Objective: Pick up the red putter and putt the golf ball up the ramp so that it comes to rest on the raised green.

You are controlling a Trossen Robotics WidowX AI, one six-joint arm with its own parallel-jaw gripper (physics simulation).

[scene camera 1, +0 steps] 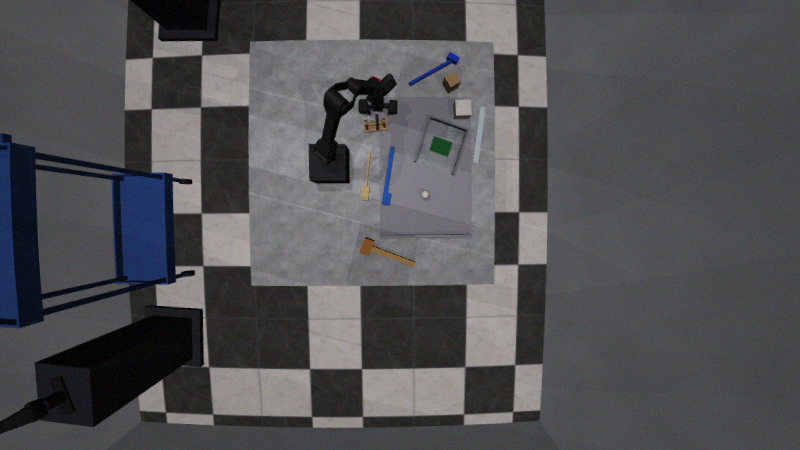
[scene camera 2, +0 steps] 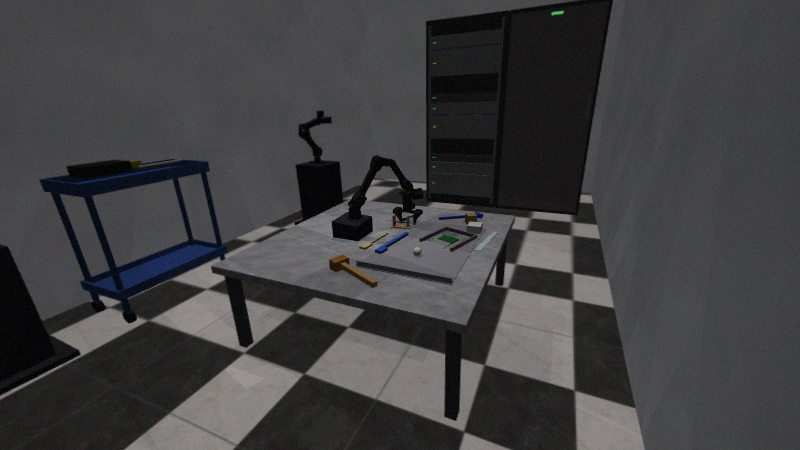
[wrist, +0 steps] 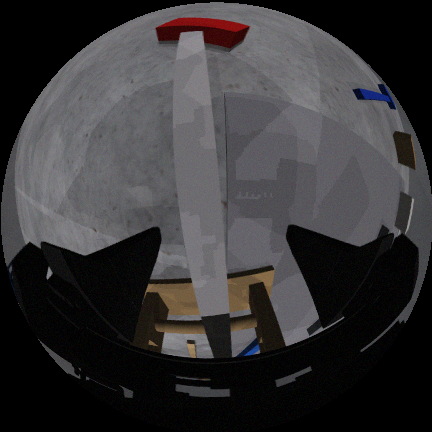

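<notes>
The red putter has a red head, a long grey shaft and a dark handle end resting across a small wooden stand. My gripper is open and empty, low over the shaft near the stand. In the wrist view the shaft runs between the spread fingers, touching neither visibly. The arm covers part of the putter in the overhead view. The white golf ball sits on the grey ramp board. The green is inside a dark three-sided rail.
A blue putter and a small tan one lie near the arm's base. An orange mallet lies at the front. Another blue club, a brown block, a white block and a pale strip lie beyond.
</notes>
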